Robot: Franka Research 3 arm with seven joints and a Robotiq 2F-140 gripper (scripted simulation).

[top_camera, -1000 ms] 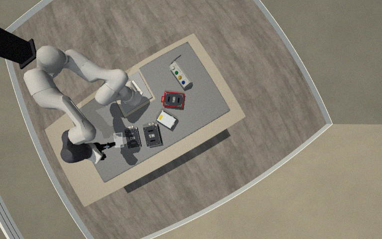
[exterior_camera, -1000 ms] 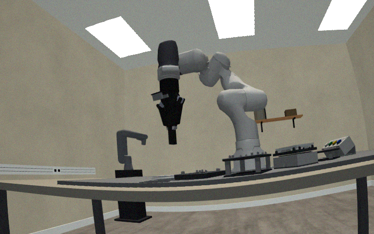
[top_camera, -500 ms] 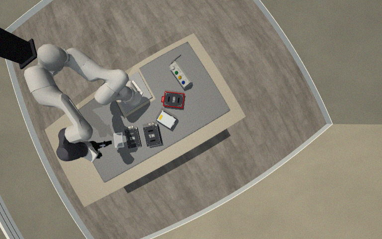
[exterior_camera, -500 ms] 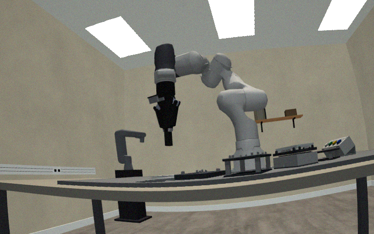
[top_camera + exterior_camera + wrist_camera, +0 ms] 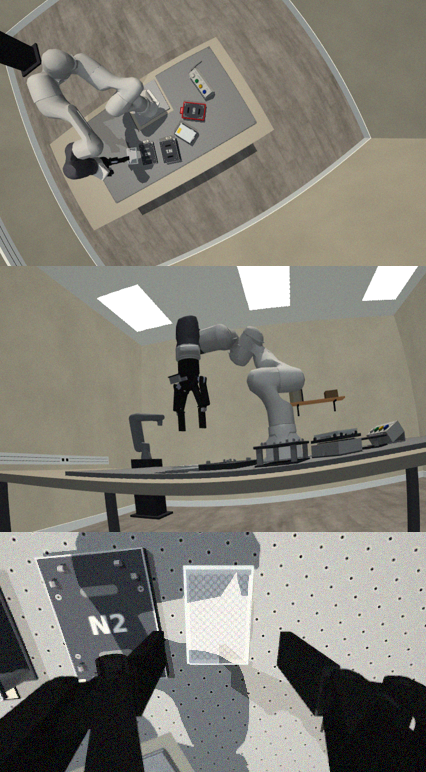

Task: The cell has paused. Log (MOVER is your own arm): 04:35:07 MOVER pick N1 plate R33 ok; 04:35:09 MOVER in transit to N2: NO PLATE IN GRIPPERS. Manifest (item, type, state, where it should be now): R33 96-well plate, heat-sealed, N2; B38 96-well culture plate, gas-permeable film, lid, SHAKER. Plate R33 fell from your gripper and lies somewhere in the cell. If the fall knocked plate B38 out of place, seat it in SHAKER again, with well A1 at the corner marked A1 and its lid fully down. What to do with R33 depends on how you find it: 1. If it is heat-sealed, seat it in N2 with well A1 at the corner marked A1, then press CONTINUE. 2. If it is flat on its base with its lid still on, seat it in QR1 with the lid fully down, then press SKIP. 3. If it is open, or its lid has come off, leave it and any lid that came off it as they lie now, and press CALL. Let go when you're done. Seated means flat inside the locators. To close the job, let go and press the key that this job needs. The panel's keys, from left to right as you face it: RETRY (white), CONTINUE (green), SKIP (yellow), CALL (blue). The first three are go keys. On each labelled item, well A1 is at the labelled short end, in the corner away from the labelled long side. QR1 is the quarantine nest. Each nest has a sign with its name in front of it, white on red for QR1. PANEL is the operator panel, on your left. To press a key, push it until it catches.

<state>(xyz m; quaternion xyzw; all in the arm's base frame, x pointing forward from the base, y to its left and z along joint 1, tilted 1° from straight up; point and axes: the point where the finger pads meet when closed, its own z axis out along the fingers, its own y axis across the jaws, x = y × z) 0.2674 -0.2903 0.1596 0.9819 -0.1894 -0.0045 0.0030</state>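
Right now the flat white plate is 15 cm below my hand. Also, from my hand: QR1 nest (59 cm to the left, 13 cm below, 7 cm behind).
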